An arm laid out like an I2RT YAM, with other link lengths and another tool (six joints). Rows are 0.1 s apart.
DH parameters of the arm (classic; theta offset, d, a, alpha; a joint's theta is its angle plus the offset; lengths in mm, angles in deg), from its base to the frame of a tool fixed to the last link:
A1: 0 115.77 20.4 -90
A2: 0 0 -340.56 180
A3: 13.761 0 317.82 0
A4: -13.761 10.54 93.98 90
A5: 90 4.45 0 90
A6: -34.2 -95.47 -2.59 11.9
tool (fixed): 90 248.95 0 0
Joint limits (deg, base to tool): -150..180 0..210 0..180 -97..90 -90..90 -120..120
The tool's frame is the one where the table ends.
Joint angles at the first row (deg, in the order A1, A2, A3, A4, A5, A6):
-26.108 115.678 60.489 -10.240 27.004 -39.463
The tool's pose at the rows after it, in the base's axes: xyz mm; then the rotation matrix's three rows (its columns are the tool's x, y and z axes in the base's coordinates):
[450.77 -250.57 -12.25], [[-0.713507 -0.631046 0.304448], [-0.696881 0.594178 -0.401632], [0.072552 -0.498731 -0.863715]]
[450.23 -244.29 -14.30], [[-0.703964 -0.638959 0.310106], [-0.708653 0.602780 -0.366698], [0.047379 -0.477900 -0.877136]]
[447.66 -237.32 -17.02], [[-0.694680 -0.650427 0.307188], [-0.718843 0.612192 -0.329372], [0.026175 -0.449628 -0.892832]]
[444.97 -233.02 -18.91], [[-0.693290 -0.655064 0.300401], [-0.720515 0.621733 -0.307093], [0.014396 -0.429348 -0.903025]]
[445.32 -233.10 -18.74], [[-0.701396 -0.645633 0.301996], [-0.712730 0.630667 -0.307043], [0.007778 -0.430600 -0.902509]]
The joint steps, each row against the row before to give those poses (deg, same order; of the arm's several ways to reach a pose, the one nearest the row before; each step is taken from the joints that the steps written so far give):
0.000 0.001 0.001 -0.459 -2.448 0.000
-0.001 -0.002 -0.002 -0.874 -1.989 0.022
0.001 0.001 0.001 -1.377 -1.879 0.000
0.000 -0.001 -0.001 -1.137 -1.006 0.306
0.000 0.002 0.002 -0.066 -0.087 0.765

